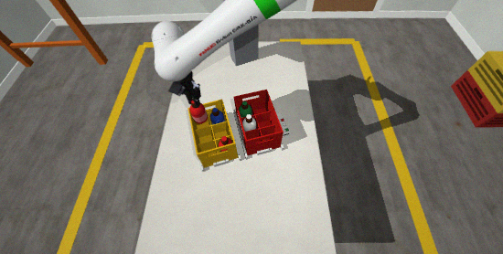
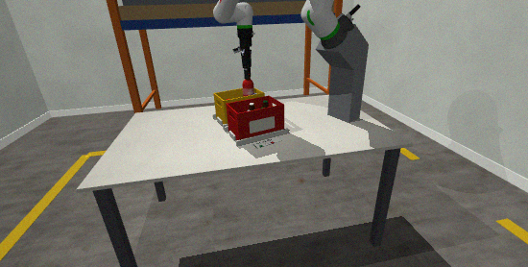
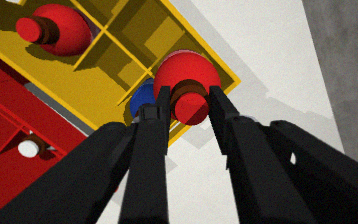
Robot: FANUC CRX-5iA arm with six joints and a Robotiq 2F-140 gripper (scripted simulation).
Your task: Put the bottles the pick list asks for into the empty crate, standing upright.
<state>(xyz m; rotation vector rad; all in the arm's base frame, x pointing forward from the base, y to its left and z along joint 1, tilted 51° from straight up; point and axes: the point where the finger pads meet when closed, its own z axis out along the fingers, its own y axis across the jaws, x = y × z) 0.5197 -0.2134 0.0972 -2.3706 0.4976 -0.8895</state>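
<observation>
My hand is 8 cm above the red-labelled bottle. Round my hand: green-label bottle 21 cm to the left, 20 cm below, 13 cm behind; blue-labelled bottle 20 cm below, 7 cm to the left, 5 cm behind; yellow crate 20 cm below, 9 cm to the left, 5 cm ahead.
</observation>
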